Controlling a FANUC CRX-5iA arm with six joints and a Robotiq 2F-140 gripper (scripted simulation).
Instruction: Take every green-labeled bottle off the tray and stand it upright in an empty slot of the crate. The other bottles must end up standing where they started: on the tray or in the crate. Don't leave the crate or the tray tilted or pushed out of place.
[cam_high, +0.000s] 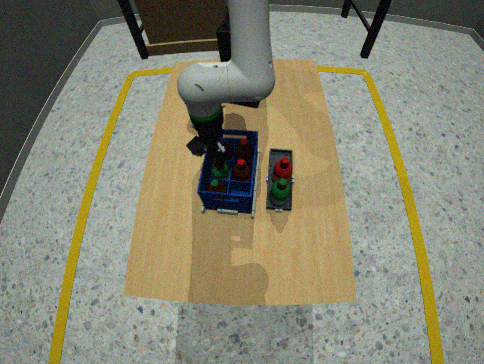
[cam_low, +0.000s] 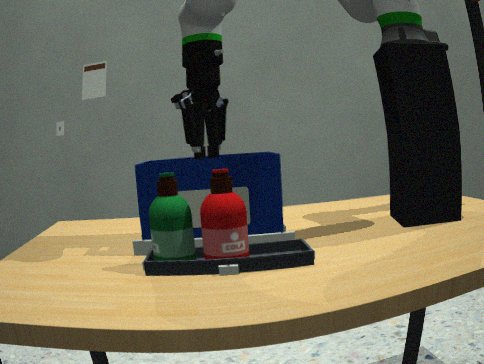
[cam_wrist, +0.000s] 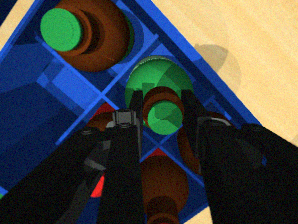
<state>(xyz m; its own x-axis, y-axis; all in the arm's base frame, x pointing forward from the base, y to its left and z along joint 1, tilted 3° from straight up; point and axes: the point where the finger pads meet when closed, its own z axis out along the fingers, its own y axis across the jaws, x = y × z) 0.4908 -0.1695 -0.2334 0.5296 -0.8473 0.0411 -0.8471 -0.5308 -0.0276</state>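
The blue crate is 10 mm ahead of my hand, 40 mm to the left of it and 80 mm below it. The rest, counted from my hand: red cola bottle 30 mm ahead, 250 mm to the left, 80 mm below; tray 30 mm ahead, 240 mm to the left, 150 mm below.
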